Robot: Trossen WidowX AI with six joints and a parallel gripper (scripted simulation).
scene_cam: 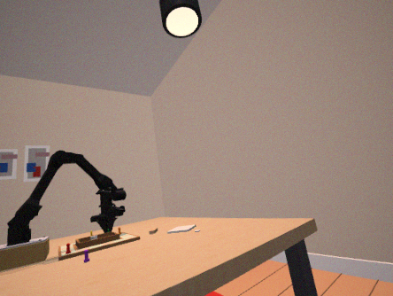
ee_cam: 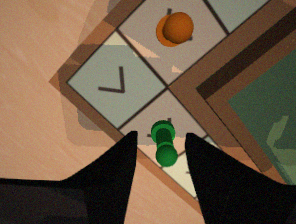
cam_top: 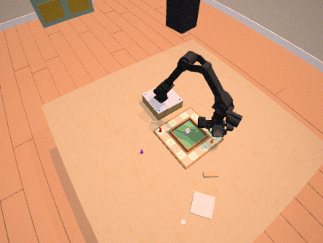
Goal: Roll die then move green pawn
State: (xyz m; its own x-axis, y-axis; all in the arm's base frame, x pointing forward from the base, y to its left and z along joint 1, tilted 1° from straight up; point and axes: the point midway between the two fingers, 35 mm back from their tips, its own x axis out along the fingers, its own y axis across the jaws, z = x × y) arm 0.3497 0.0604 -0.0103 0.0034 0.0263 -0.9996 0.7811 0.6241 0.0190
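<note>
Right now the orange pawn is 50 mm to the right of my gripper tip, 40 mm ahead of it and 10 mm above it. From my gripper tip the other things lie so: green pawn: 10 mm above; green tray: 100 mm to the right, 80 mm behind, 20 mm below; white die: 100 mm to the right, 100 mm behind.
</note>
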